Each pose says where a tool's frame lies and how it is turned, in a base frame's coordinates. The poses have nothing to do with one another.
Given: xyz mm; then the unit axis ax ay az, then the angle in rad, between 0 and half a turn.
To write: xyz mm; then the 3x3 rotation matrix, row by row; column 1 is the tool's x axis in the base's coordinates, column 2 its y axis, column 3 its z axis. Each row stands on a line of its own. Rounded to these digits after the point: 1 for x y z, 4 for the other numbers.
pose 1, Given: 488.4, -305.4, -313.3, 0.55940, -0.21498, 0.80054, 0.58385
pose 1, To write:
488.4, -305.4, -313.3
0.8862, -0.4612, -0.0443
0.4214, 0.8420, -0.3369
0.1927, 0.2799, 0.9405

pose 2, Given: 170.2, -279.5, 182.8, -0.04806, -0.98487, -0.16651, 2.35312
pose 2, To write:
170.2, -279.5, 182.8
-0.7010, 0.1988, -0.6849
-0.0374, 0.9488, 0.3137
0.7122, 0.2455, -0.6577

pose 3, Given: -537.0, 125.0, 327.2, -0.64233, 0.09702, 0.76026, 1.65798
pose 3, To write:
-537.0, 125.0, 327.2
0.3614, -0.8251, -0.4342
0.6896, -0.0768, 0.7201
-0.6275, -0.5597, 0.5413

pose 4, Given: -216.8, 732.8, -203.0, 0.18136, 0.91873, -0.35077, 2.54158
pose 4, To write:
-216.8, 732.8, -203.0
-0.7653, 0.5022, 0.4026
0.1061, 0.7154, -0.6906
-0.6349, -0.4858, -0.6007

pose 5, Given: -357.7, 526.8, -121.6, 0.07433, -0.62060, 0.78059, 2.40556
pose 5, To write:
-357.7, 526.8, -121.6
-0.7315, -0.6044, -0.3156
0.4437, -0.0705, -0.8934
0.5177, -0.7936, 0.3198

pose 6, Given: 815.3, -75.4, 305.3, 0.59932, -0.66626, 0.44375, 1.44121
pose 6, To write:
815.3, -75.4, 305.3
0.4420, -0.7877, -0.4291
0.0923, 0.5158, -0.8517
0.8923, 0.3368, 0.3007

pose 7, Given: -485.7, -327.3, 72.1, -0.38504, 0.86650, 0.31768, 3.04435
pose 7, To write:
-485.7, -327.3, 72.1
-0.6995, -0.6965, -0.1599
-0.6349, 0.5028, 0.5866
-0.3282, 0.5119, -0.7939

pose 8, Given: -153.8, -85.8, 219.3, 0.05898, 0.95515, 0.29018, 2.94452
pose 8, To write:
-153.8, -85.8, 219.3
-0.9738, 0.0548, 0.2209
0.1684, 0.8263, 0.5374
-0.1531, 0.5605, -0.8139

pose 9, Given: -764.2, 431.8, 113.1, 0.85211, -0.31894, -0.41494, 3.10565
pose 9, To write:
-764.2, 431.8, 113.1
0.4524, -0.5285, -0.7184
-0.5583, -0.7960, 0.2340
-0.6955, 0.2952, -0.6551

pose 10, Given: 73.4, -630.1, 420.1, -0.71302, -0.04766, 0.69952, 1.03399
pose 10, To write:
73.4, -630.1, 420.1
0.7598, -0.5845, -0.2847
0.6177, 0.5125, 0.5964
-0.2027, -0.6290, 0.7505

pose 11, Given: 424.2, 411.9, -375.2, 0.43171, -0.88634, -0.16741, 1.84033
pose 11, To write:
424.2, 411.9, -375.2
-0.0303, -0.3232, -0.9459
-0.6459, 0.7285, -0.2282
0.7628, 0.6040, -0.2308

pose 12, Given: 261.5, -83.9, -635.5, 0.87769, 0.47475, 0.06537, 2.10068
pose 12, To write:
261.5, -83.9, -635.5
0.6543, 0.5709, 0.4960
0.6837, -0.1661, -0.7106
-0.3233, 0.8040, -0.4990

